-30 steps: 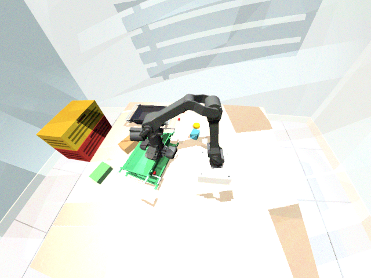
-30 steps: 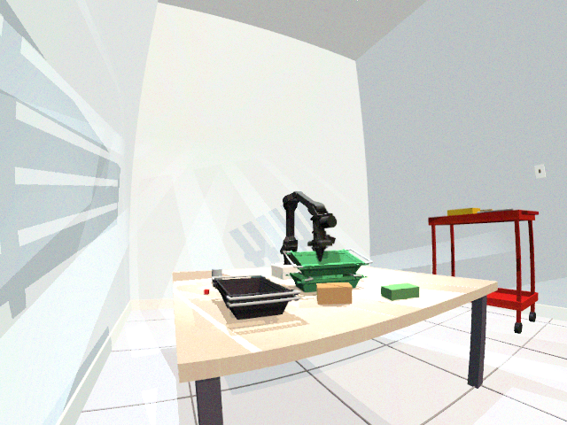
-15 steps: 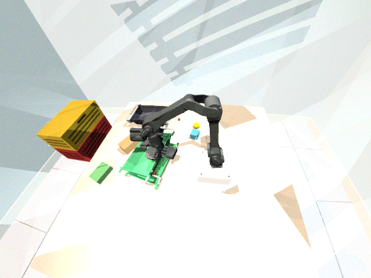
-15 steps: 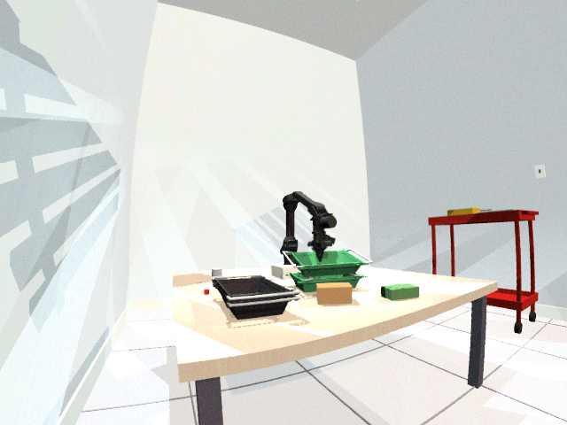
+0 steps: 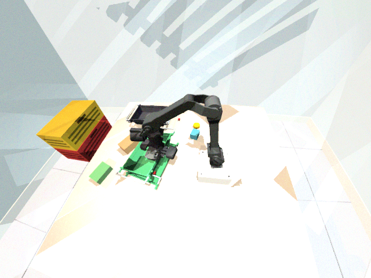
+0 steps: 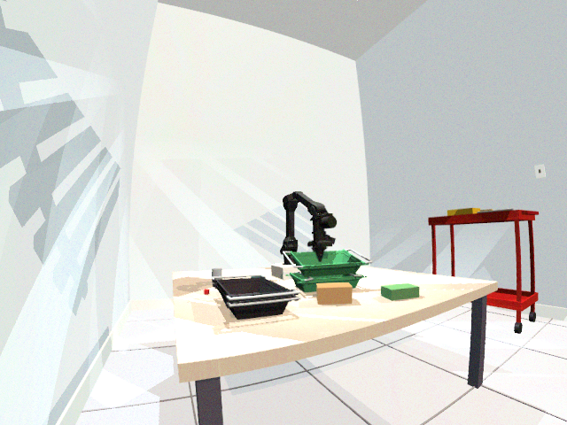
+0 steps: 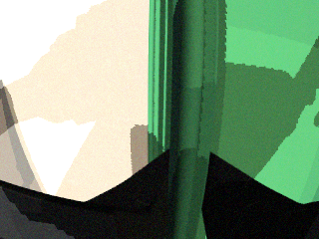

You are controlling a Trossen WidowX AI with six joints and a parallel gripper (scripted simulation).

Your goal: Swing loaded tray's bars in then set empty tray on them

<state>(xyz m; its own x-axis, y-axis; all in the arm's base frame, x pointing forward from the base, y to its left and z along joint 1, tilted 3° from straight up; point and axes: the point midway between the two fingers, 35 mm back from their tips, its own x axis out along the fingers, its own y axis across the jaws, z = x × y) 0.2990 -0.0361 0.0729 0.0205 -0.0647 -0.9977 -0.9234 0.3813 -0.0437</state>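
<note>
Right now my gripper tip is 80 mm short of the green tray, 30 mm to the left of it and 10 mm below it. Round my gripper tip: yellow piece: 330 mm to the right, 230 mm behind, 100 mm below; tan box: 260 mm ahead, 180 mm to the right, 80 mm below; cyan block: 230 mm to the right, 210 mm behind, 90 mm below.
</note>
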